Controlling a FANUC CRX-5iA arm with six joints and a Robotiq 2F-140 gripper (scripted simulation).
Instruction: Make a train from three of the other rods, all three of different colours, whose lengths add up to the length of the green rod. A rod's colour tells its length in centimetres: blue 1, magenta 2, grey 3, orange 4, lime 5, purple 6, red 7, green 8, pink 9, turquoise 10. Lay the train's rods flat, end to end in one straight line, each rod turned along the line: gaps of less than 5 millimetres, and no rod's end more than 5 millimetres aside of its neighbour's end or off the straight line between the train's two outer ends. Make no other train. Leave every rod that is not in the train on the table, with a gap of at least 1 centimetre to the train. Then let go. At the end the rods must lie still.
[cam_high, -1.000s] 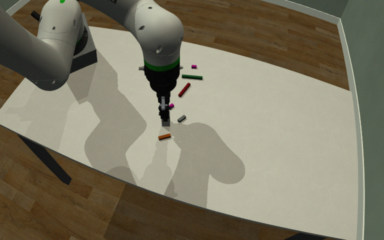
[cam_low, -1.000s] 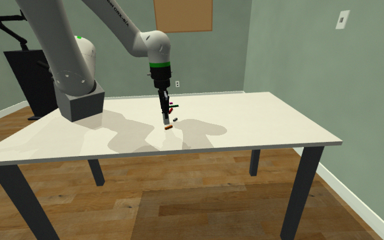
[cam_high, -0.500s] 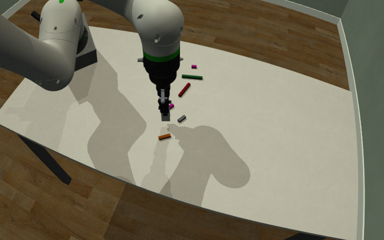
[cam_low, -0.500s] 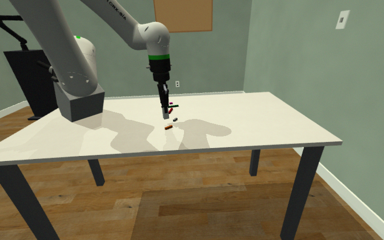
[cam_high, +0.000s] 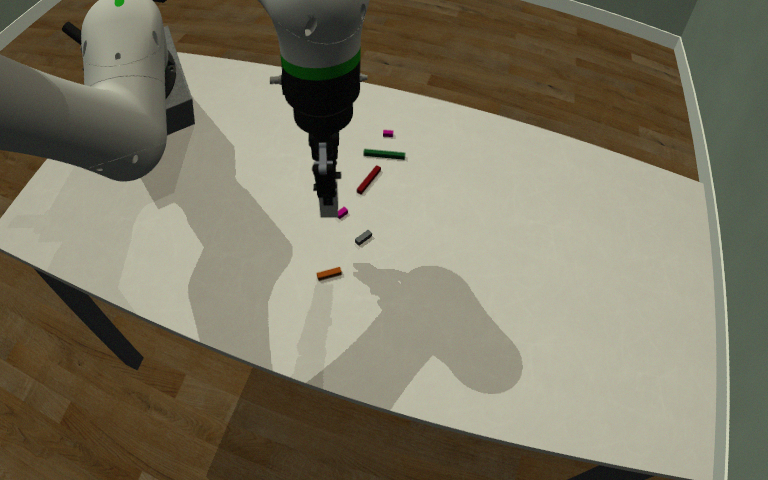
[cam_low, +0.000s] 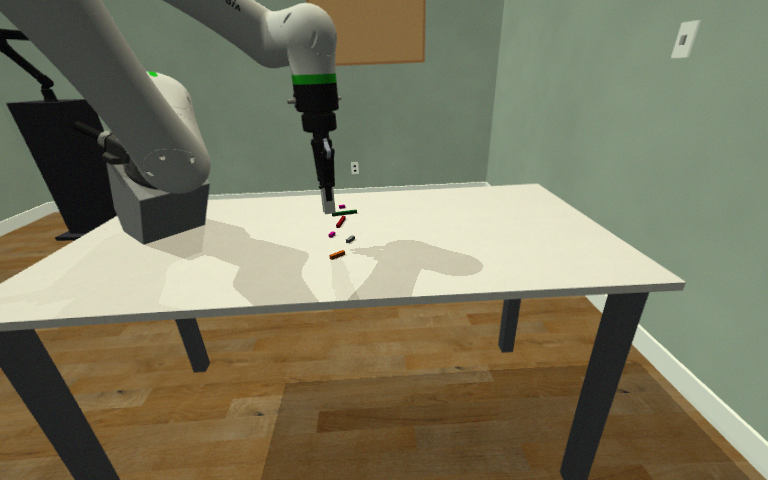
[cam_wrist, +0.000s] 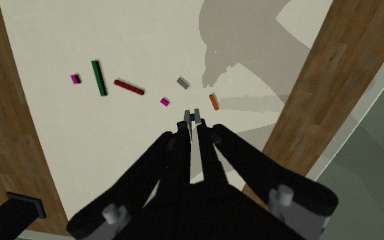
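Right now the red rod is 16 cm to the left of my hand and 13 cm below it. From my hand the other things lie so: grey rod: 13 cm below, 4 cm to the left, 4 cm ahead; then orange rod: 13 cm below, 5 cm to the right, 2 cm ahead; then small blue rod: 3 cm below.
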